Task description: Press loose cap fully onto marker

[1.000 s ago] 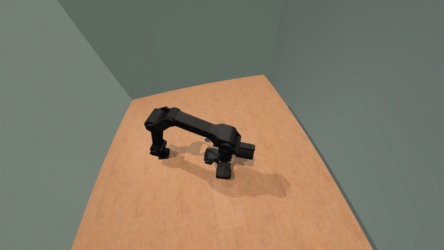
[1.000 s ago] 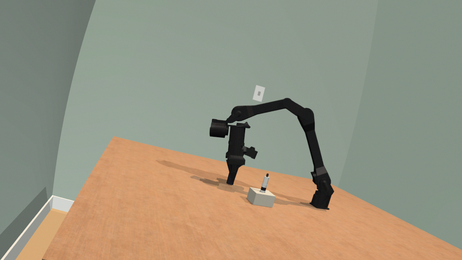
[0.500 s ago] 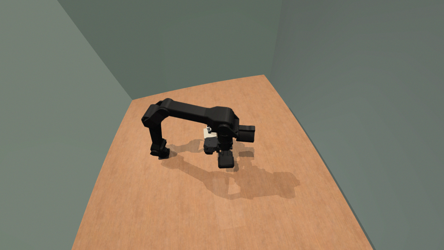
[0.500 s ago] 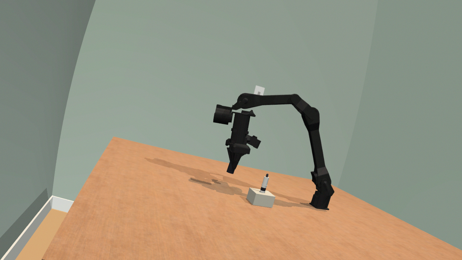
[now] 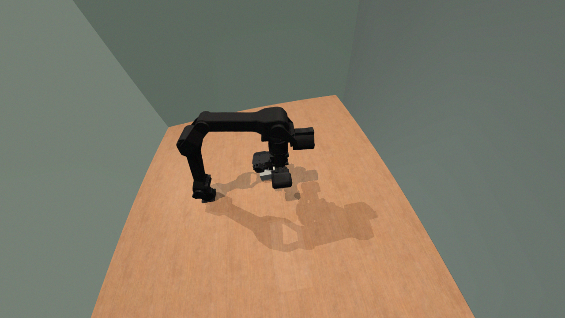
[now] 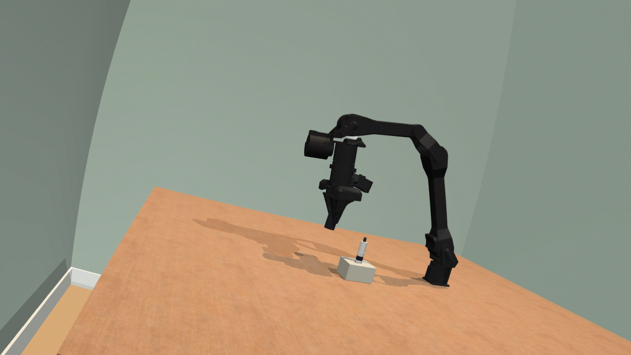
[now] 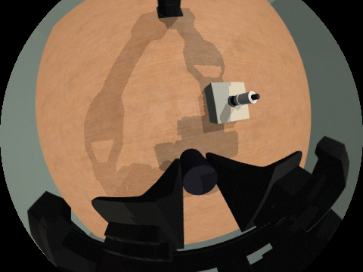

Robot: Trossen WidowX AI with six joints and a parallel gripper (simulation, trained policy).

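Right now my gripper tip is 100 mm to the right of the pale holder block, 90 mm above it and 50 mm past it. From my gripper tip the other things lie so: black cap (10 mm ahead, 10 mm above).
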